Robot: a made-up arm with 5 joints.
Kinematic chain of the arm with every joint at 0, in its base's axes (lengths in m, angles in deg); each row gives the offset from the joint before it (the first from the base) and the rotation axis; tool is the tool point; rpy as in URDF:
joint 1: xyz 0 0 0.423 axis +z
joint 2: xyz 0 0 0 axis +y
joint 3: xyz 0.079 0 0.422 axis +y
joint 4: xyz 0.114 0 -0.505 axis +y
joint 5: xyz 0.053 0 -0.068 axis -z
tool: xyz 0 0 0 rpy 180 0 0
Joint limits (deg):
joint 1: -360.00..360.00
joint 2: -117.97..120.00
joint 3: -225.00..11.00
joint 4: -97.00..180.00
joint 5: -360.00..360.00
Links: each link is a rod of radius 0.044 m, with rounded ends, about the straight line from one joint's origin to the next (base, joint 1, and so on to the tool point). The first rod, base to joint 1, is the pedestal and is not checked.
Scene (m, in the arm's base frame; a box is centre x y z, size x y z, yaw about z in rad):
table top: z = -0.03
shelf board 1: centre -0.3 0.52 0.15 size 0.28 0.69 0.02 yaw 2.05
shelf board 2: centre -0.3 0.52 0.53 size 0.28 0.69 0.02 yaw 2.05
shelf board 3: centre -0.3 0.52 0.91 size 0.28 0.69 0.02 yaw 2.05
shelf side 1: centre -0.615 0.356 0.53 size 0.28 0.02 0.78 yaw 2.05
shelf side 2: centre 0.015 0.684 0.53 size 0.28 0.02 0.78 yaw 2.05
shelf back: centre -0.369 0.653 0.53 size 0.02 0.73 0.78 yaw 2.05
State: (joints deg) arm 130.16 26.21 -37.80 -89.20 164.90
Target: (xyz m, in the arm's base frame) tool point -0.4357 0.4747 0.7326
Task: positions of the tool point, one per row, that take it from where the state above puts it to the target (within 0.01 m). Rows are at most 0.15 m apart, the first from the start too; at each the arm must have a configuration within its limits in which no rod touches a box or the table.
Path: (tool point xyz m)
1: -0.3057 0.3266 0.3585
2: -0.2618 0.2524 0.3597
3: -0.2942 0.2548 0.4469
4: -0.3102 0.2410 0.5420
5: -0.3059 0.2125 0.6393
6: -0.2786 0.1722 0.7326
7: -0.3457 0.2602 0.7566
8: -0.4001 0.3629 0.7565
9: -0.4357 0.4747 0.7326

